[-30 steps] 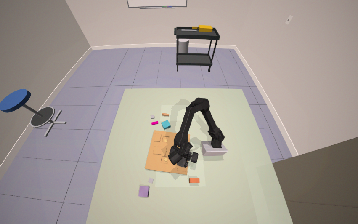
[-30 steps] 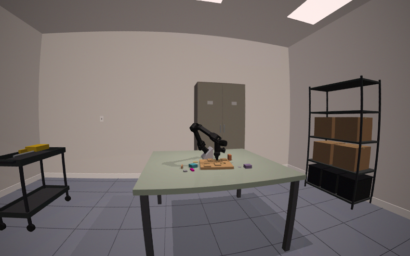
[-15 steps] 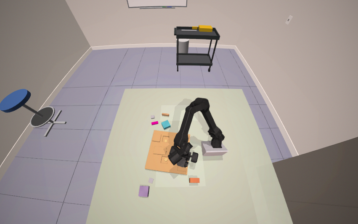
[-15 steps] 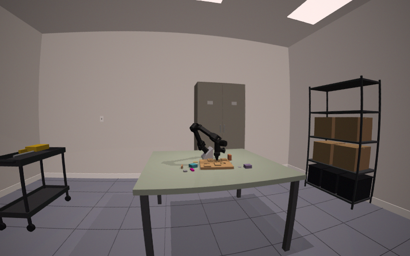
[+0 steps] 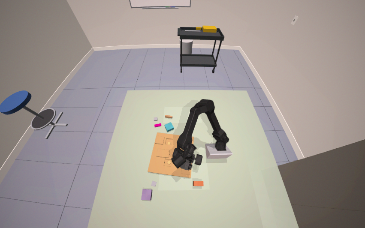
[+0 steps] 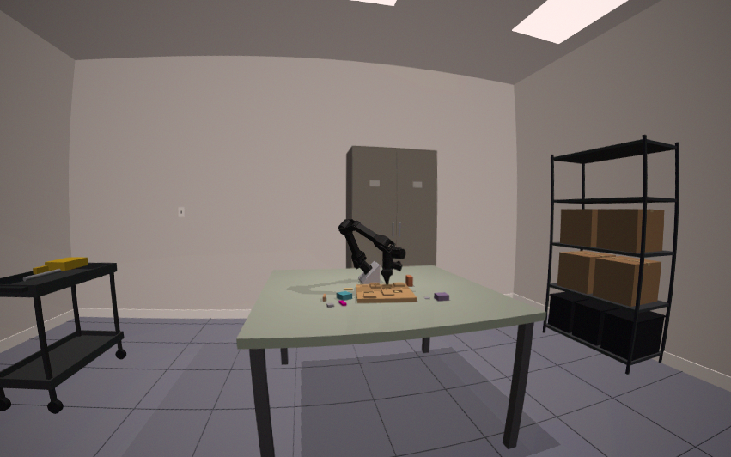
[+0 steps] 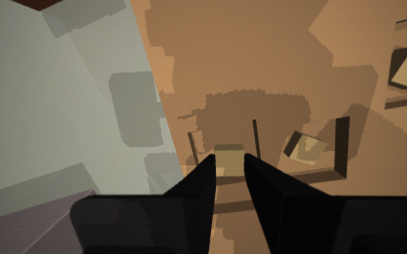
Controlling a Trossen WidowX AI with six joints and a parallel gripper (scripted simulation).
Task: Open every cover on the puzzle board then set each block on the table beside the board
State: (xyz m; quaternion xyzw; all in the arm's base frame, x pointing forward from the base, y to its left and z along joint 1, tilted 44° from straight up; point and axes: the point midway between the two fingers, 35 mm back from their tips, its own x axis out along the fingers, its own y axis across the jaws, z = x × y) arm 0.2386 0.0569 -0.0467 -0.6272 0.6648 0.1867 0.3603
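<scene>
The orange block is 150 mm to the left of my gripper tip and 80 mm behind it. From my gripper tip the other things lie so: purple block (250 mm ahead, 230 mm to the left, 20 mm below); magenta bar (270 mm to the right, 250 mm ahead, 20 mm below); teal block (260 mm to the right, 150 mm ahead, 20 mm below).
</scene>
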